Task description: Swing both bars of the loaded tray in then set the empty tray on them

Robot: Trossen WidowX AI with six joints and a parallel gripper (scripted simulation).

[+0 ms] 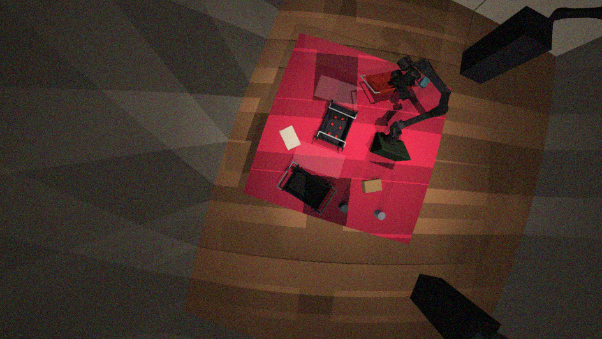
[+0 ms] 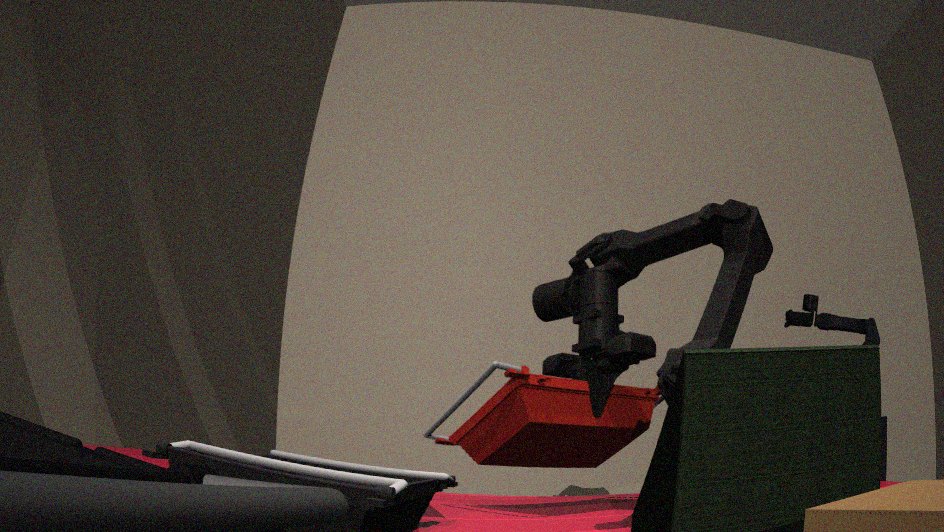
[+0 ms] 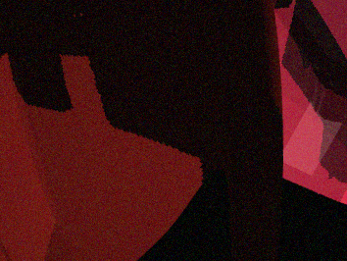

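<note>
My gripper tip is 7 cm to the left of the red tray and 4 cm short of it. From my gripper tip the other things lie so: teal block 28 cm behind, 25 cm to the right, 12 cm below; white block 57 cm ahead, 48 cm to the left, 14 cm below; tan box 63 cm to the left, 11 cm below, 7 cm behind.
</note>
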